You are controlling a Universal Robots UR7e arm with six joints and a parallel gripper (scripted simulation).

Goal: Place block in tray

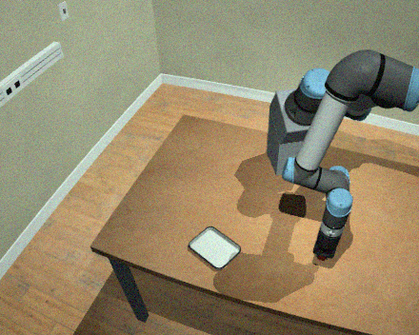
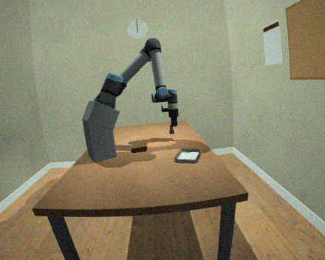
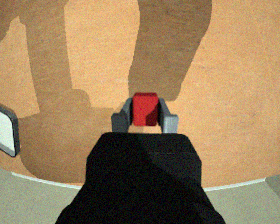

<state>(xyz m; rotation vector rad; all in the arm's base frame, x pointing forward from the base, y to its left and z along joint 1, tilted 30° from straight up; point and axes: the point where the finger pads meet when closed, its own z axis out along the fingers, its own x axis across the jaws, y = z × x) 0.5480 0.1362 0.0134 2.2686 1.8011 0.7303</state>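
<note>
Right now the white tray is 39 cm to the right of my hand and 6 cm below it. The rest, counted from my hand: small red block: 1 cm below.
</note>
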